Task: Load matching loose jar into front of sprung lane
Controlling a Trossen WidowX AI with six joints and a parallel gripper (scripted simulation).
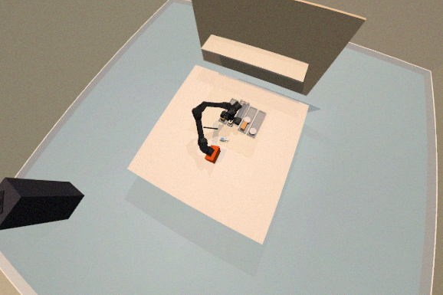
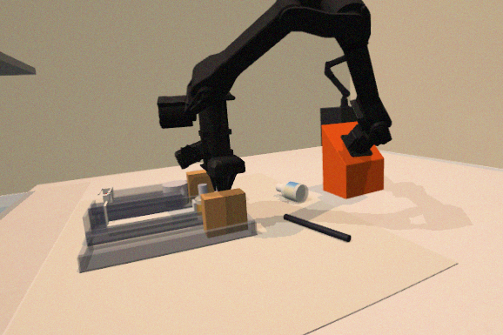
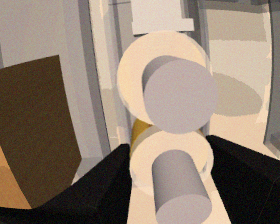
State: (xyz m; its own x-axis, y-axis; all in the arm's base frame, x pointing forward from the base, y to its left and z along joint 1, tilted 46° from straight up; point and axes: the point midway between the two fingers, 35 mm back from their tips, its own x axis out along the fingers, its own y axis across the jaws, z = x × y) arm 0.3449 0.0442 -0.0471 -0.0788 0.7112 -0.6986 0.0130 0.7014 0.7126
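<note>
Right now the grey lane rack is 140 mm ahead of my gripper tip, 30 mm to the right of it and 20 mm below it. The rest, counted from my gripper tip: pale pusher plate (140 mm ahead, 30 mm to the right, 10 mm above); then black rod (140 mm to the left, 130 mm behind, 30 mm below); then blue-banded jar (170 mm behind, 30 mm to the right, 20 mm below).
</note>
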